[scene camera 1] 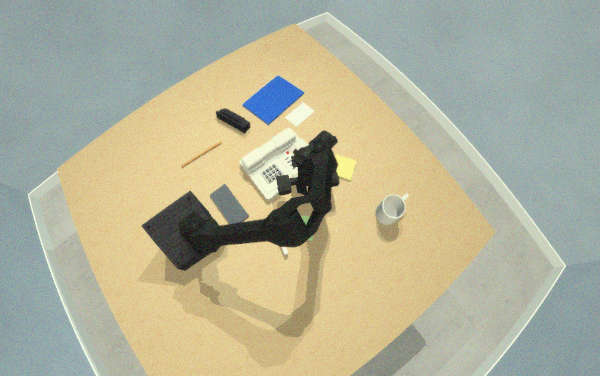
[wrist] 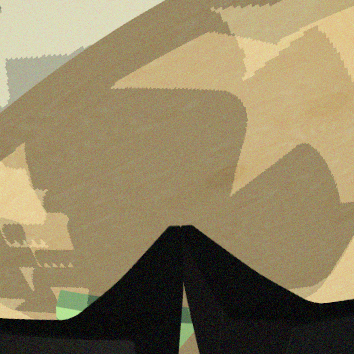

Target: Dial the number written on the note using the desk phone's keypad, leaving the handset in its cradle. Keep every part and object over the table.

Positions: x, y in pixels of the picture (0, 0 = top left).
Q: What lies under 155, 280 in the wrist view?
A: The gripper.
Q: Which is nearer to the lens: the grey slab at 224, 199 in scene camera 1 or the blue folder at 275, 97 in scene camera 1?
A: The grey slab.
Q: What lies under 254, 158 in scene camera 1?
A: A handset.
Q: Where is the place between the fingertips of the gripper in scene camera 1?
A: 308, 197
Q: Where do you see a white desk phone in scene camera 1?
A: At 282, 157
